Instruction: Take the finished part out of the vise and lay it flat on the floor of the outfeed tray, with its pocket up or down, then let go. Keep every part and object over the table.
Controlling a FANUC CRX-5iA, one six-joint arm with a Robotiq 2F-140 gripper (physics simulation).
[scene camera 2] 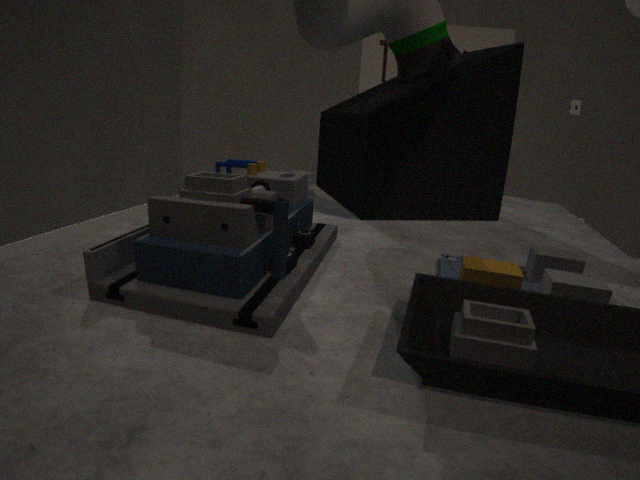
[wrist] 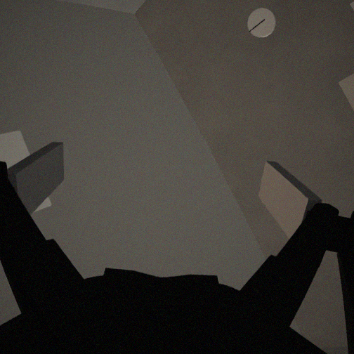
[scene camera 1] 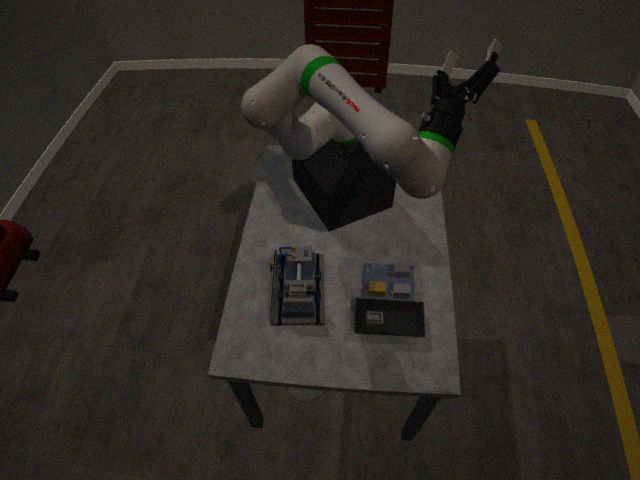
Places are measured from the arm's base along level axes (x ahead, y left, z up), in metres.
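Pixels of known places: gripper, between the fingertips: (scene camera 1: 475,48); arm's base, origin of its link: (scene camera 2: 431,71) (scene camera 1: 354,140).
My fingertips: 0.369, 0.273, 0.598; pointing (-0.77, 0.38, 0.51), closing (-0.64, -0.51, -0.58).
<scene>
For each thing: its top centre in the pictures, then the offset to it from my fingertips, as dx, dy, dz. "spot": a spot on its surface instead.
- vise, centre of its top: (scene camera 2: 238,181) (scene camera 1: 297,274) +0.137, -0.461, -0.792
- light grey part, centre of its top: (scene camera 2: 216,175) (scene camera 1: 297,287) +0.201, -0.453, -0.776
- similar grey part, centre of its top: (scene camera 2: 498,313) (scene camera 1: 374,315) +0.260, -0.186, -0.844
- blue plate, centre of its top: (scene camera 1: 388,282) +0.096, -0.129, -0.883
- yellow block, centre of its top: (scene camera 2: 492,265) (scene camera 1: 377,286) +0.138, -0.175, -0.847
- Blue tubing, a spot on its surface: (scene camera 2: 240,163) spot: +0.063, -0.497, -0.781
The vise (scene camera 1: 298,312) (scene camera 2: 196,264), with a blue body and grey jaws, stands at the table's left. A light grey part (scene camera 1: 297,287) (scene camera 2: 214,183) sits between its jaws, pocket up, its rim above the jaw tops. The outfeed tray (scene camera 1: 390,332) (scene camera 2: 516,395) is dark and stands to the right; a similar grey part (scene camera 1: 374,317) (scene camera 2: 493,338) sits at its left end, pocket up. My gripper (scene camera 1: 472,54) (wrist: 163,169) is wide open and empty. It is raised high, back right, beyond the table, with fingers pointing up and away from the vise. It does not show in scene camera 2.
A blue plate (scene camera 1: 381,270) behind the tray bears a yellow block (scene camera 1: 377,288) (scene camera 2: 491,272) and grey blocks (scene camera 1: 401,289) (scene camera 2: 576,286). Blue tubing (scene camera 1: 285,248) (scene camera 2: 240,163) rises at the vise's rear. The black robot base (scene camera 1: 343,186) (scene camera 2: 423,155) stands at the table's back.
</scene>
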